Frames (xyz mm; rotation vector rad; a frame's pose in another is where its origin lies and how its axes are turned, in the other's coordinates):
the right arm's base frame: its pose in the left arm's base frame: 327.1 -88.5 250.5 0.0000 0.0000 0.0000
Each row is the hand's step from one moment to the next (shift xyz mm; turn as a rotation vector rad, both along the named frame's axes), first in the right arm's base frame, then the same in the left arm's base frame.
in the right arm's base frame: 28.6 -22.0 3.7 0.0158 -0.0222 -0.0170
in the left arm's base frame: 28.6 -22.0 3.7 0.0158 -0.0222 -0.0170
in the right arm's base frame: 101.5 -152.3 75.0 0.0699 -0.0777 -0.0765
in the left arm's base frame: 101.5 -152.3 75.0 0.0699 -0.0777 -0.0765
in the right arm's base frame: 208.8 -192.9 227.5 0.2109 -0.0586 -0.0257
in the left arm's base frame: 208.8 -192.9 227.5 0.2109 -0.0586 -0.0257
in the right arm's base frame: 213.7 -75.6 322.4 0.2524 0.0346 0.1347
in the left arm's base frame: 213.7 -75.6 322.4 0.2524 0.0346 0.1347
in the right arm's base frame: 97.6 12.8 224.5 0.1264 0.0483 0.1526
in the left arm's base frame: 97.6 12.8 224.5 0.1264 0.0483 0.1526
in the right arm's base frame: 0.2 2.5 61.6 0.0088 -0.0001 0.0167
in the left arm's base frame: 0.2 2.5 61.6 0.0088 -0.0001 0.0167
